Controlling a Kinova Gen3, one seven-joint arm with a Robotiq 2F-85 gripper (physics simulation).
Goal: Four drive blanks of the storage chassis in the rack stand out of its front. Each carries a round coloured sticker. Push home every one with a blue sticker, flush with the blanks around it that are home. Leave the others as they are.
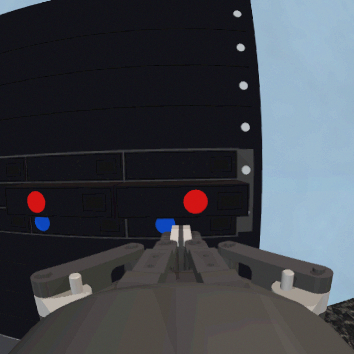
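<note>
Two blanks with red stickers, the right one (155, 202) and the left one (65, 202), stand out of the middle row of the chassis. Below them, the right blue-sticker blank (145, 227) and the left blue-sticker blank (75, 226) sit in the bottom row. Their faces look about level with the chassis frame, and their upper parts are hidden behind the red-sticker blanks. My gripper (180, 236) is shut and empty. Its tips are in front of the right blue-sticker blank, just right of its sticker and below the right red sticker; whether they touch is unclear.
Top-row blanks (172, 165) without stickers look level with the frame. The dark rack (125, 120) rises above, with pale round dots along its right edge. A light blue background lies to the right, and a dark speckled surface (342, 320) shows at the lower right.
</note>
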